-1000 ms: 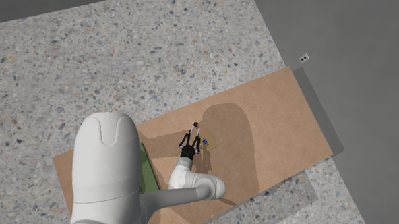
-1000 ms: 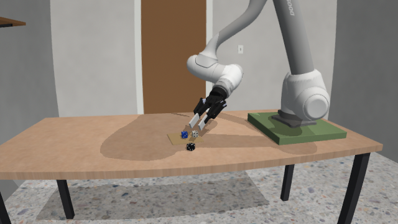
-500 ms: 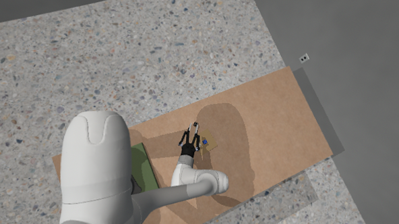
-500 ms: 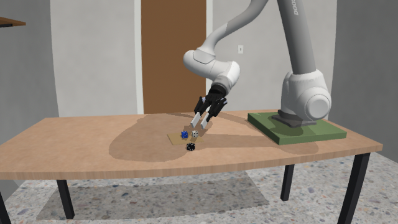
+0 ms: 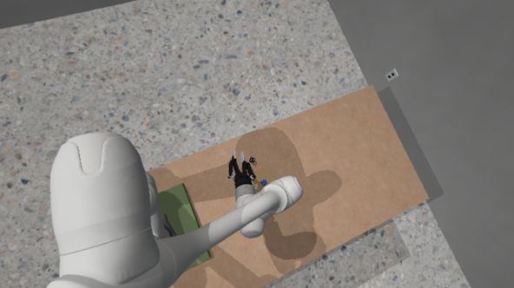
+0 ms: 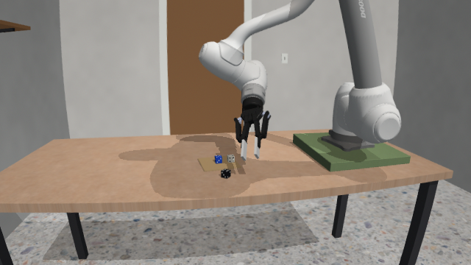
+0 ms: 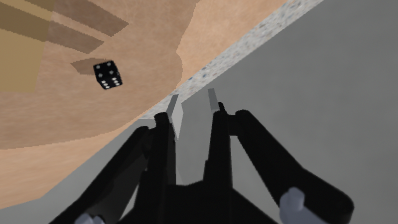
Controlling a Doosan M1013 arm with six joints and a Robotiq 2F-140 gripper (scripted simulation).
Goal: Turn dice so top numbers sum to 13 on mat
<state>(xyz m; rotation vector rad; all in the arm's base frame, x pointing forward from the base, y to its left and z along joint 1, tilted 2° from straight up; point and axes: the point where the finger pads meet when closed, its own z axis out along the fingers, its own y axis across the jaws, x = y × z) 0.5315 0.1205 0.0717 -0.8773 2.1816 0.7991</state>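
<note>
Right now my hand is 100 mm above the black die, 70 mm short of it and 50 mm to the left of it. Round my hand: white die (180 mm to the right, 90 mm below); blue die (190 mm to the right, 90 mm below, 50 mm ahead); tan mat (190 mm to the right, 110 mm below, 50 mm ahead).
</note>
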